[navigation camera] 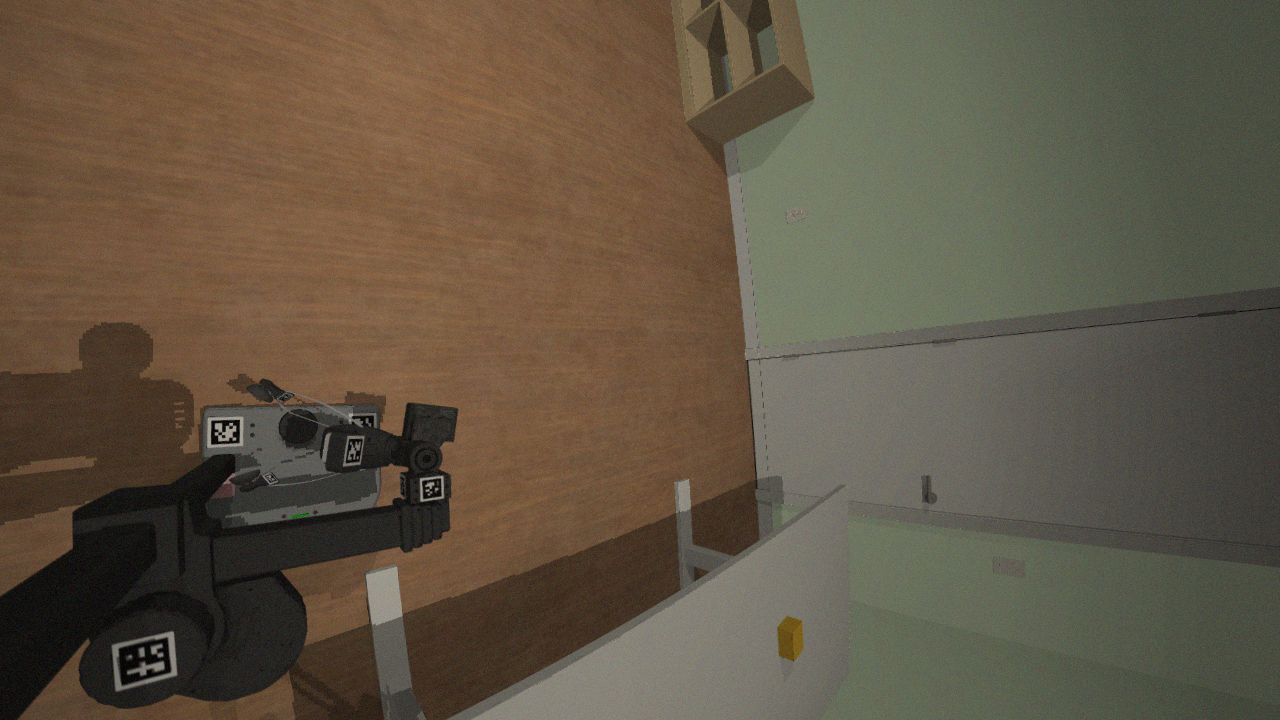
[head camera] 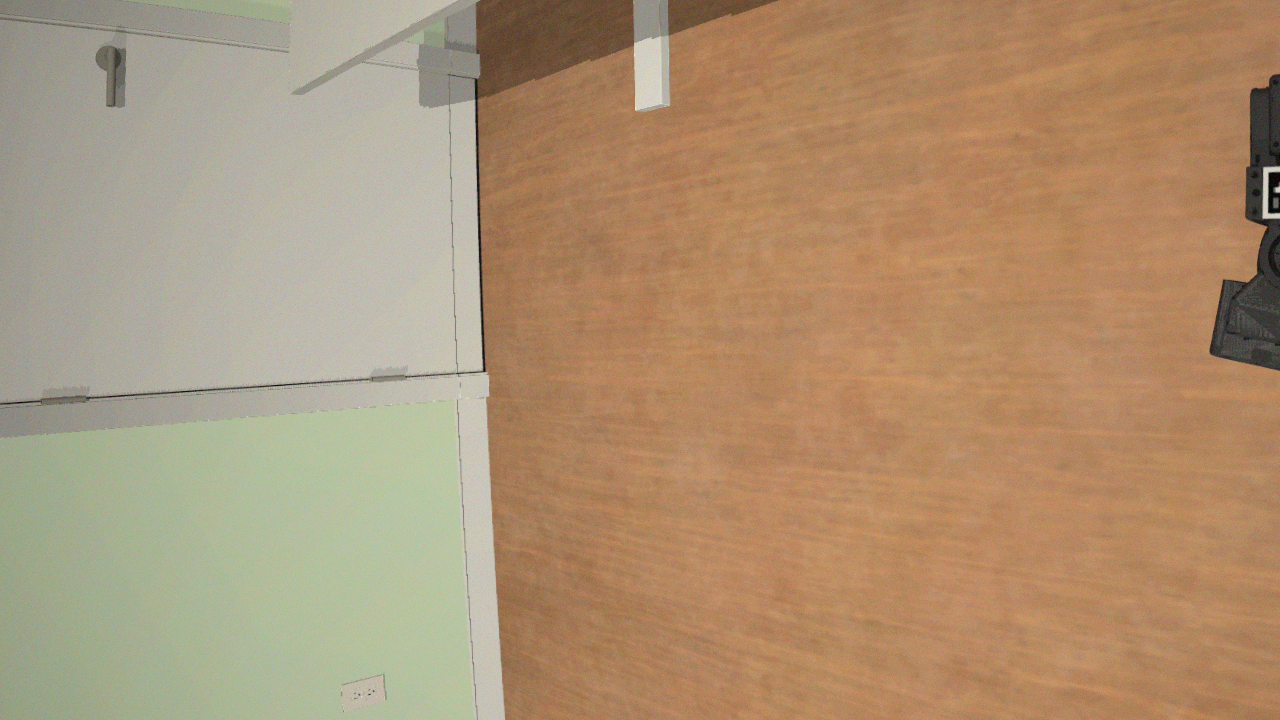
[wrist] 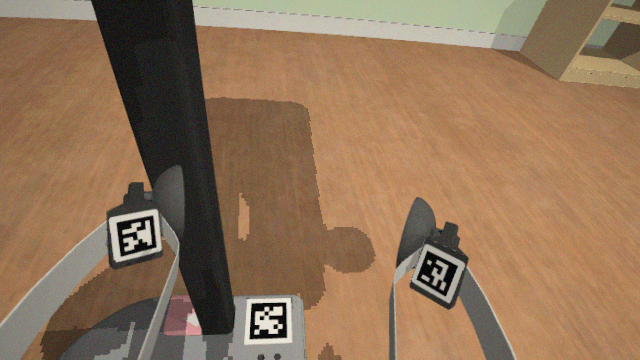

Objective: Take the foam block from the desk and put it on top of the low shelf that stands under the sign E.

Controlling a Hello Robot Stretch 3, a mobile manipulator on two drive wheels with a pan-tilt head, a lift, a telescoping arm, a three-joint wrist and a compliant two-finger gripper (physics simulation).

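Pixels of known places: gripper, fingertip midpoint: [navigation camera: 240,433]; robot's base, origin of the base link: [navigation camera: 298,424].
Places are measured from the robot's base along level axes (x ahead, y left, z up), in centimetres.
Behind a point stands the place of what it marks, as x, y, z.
Note:
The yellow foam block [navigation camera: 790,638] {-61.8, -99.1, 75.8} sits on the white desk [navigation camera: 662,667] {-47.1, -53.2, 72.1} [head camera: 344,31] {-37.2, -133.5, 72.0}, towards its far end, at the bottom right of the navigation view. My gripper [navigation camera: 257,436] {1.2, 7.8, 45.0} [wrist: 297,207] {1.2, 7.8, 45.0} is open with nothing between its fingers. It is folded back over my base, in front of the desk's side edge and well apart from the block. In the head view part of the wrist shows at the right edge, and the fingers are out of frame. Sign E does not show in these views, and I cannot tell whether the shelf in view is the one under it.
A low wooden shelf [navigation camera: 751,109] {158.0, -179.4, 31.8} [wrist: 565,37] stands against the green wall. White desk legs [navigation camera: 389,617] [head camera: 651,76] reach the floor near my arm. A grey door [head camera: 223,214] {-14.6, -208.6, 67.3} [navigation camera: 1002,420] {-11.5, -208.5, 121.4} is in the wall beyond the desk. My base [wrist: 297,320] lies below the gripper.

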